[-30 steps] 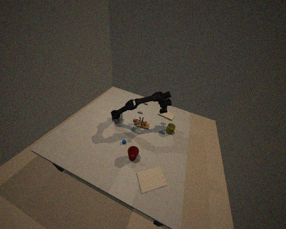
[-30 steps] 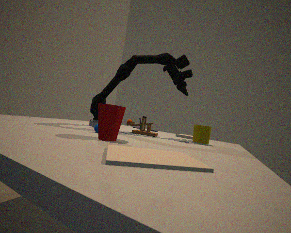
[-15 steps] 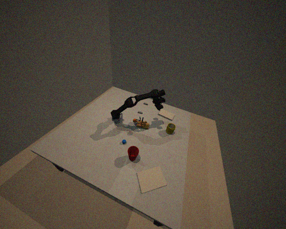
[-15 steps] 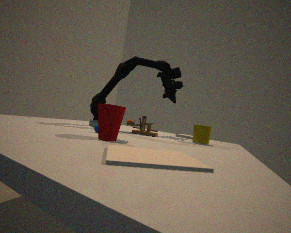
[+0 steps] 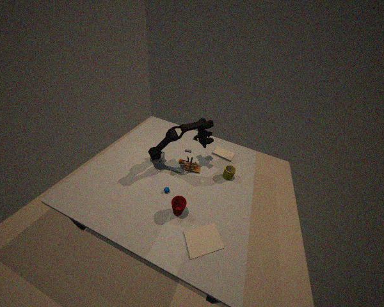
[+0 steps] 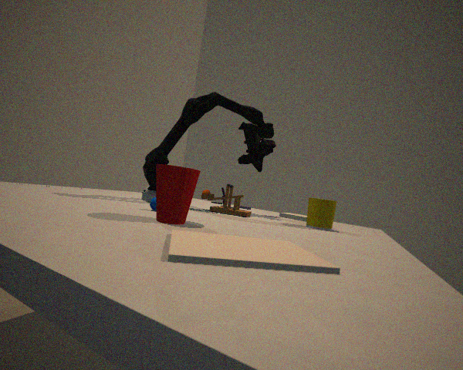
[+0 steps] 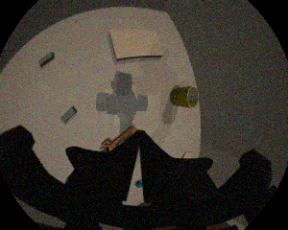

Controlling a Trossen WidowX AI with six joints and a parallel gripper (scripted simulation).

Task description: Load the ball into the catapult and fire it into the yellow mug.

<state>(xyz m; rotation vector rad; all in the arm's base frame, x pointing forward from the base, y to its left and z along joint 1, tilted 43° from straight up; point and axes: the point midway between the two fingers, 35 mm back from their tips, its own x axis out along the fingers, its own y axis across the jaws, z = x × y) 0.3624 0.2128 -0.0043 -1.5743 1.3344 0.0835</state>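
The orange ball lies 170 mm behind my gripper tip, 120 mm to the right of it and 120 mm below it. The rest, counted from my gripper tip: wooden catapult 130 mm below, 100 mm to the right, 100 mm behind; yellow mug 250 mm ahead, 150 mm below, 70 mm to the right; blue ball 410 mm to the right, 160 mm below, 160 mm behind.
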